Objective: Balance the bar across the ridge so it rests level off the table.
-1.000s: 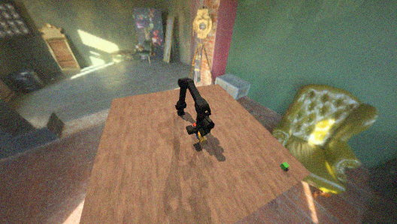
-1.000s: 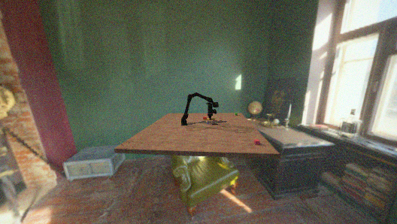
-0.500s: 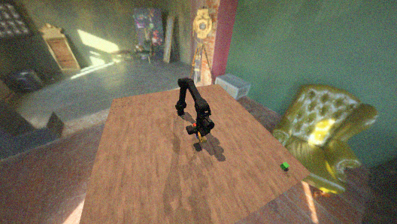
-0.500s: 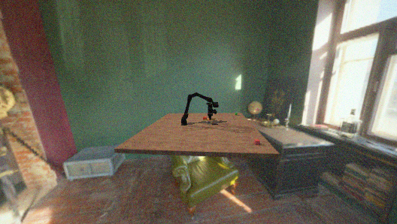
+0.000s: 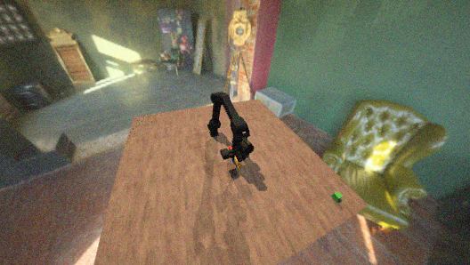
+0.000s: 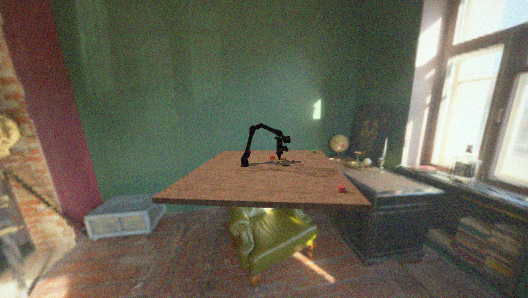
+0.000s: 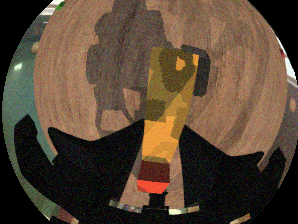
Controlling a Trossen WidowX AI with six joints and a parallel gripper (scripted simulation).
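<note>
The bar is 40 mm behind my gripper tip and 10 mm above it. Also, from my gripper tip: small green cube: 400 mm ahead, 450 mm to the left, 30 mm below; then small red cube: 400 mm ahead, 550 mm to the right, 30 mm below.
</note>
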